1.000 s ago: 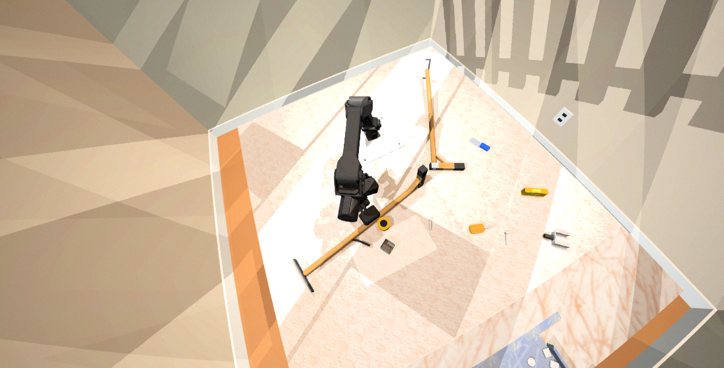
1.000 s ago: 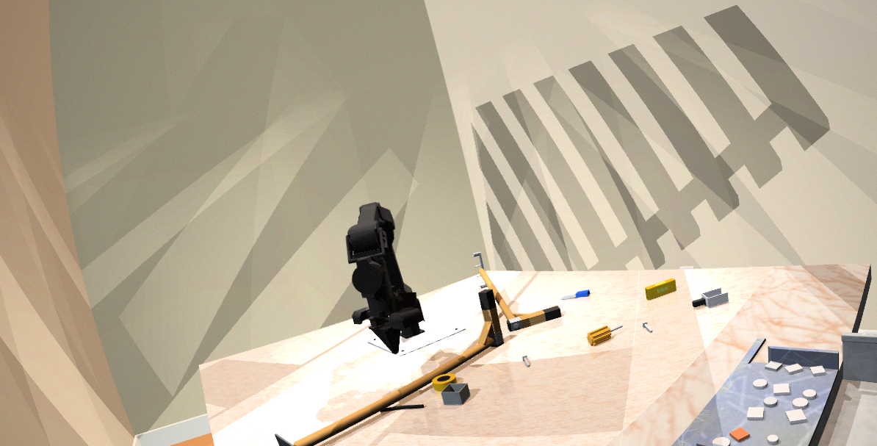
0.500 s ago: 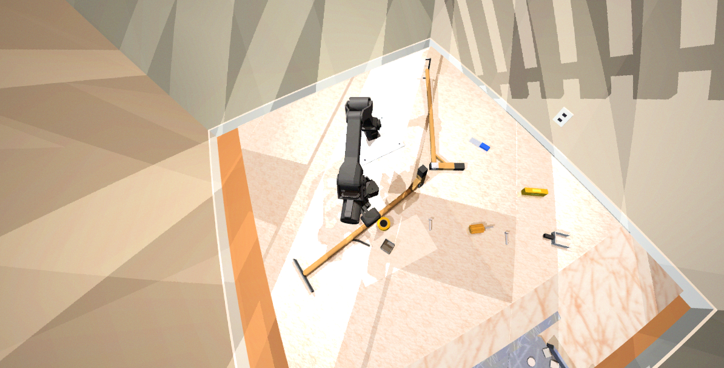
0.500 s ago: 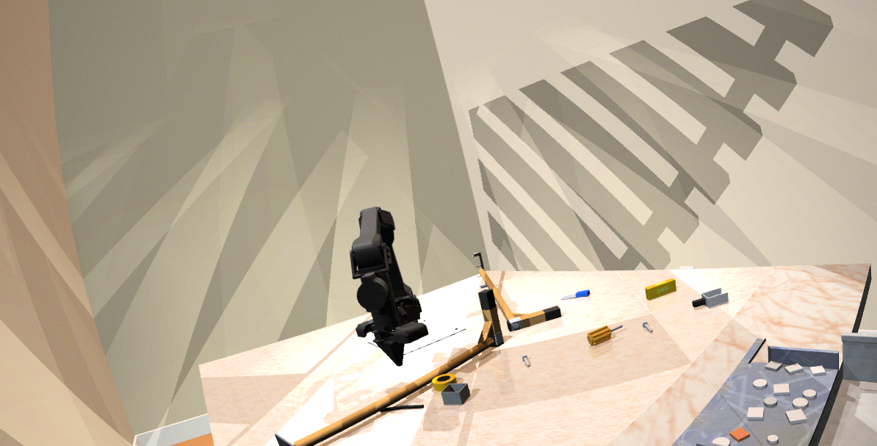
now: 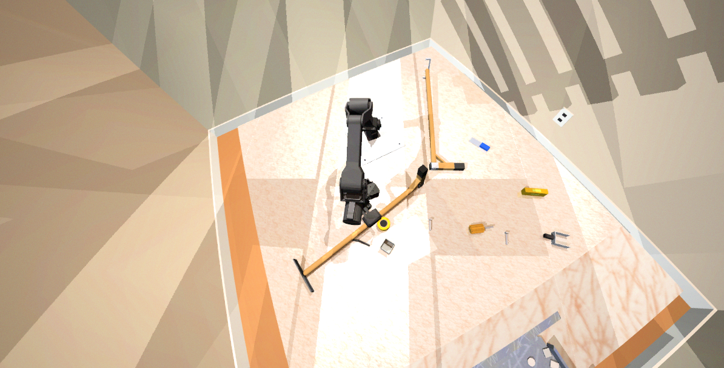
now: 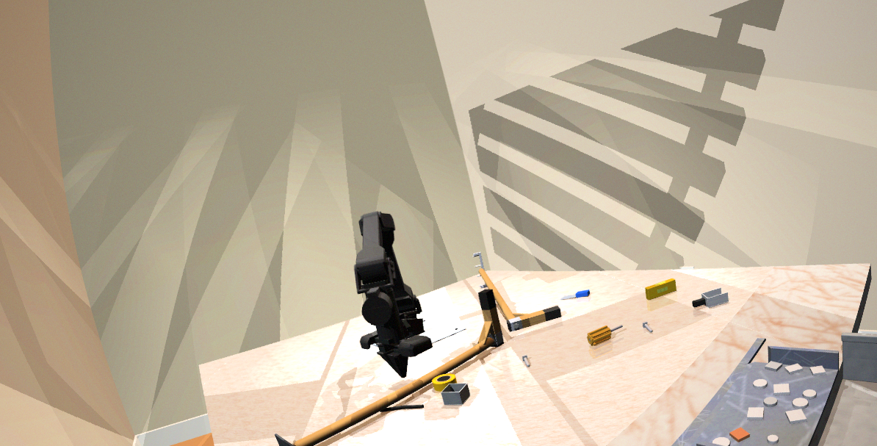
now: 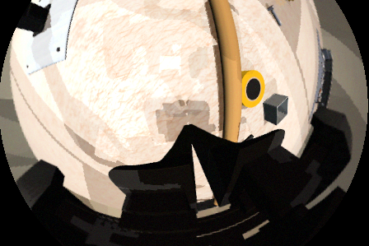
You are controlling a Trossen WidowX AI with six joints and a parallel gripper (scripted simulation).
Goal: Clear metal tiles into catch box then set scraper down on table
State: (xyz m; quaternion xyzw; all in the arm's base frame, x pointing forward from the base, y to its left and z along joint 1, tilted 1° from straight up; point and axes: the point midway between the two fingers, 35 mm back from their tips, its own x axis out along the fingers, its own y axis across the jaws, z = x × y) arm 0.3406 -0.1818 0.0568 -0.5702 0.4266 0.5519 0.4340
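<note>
My gripper tip is 60 mm short of the long scraper, 10 mm to the left of it and 40 mm below it. From my gripper tip the other things lie so: grey box 170 mm ahead, 30 mm to the left, 10 mm below; then yellow tape roll 80 mm ahead, 50 mm to the left, 10 mm below; then black strip 110 mm ahead, 60 mm to the right, 20 mm below.
</note>
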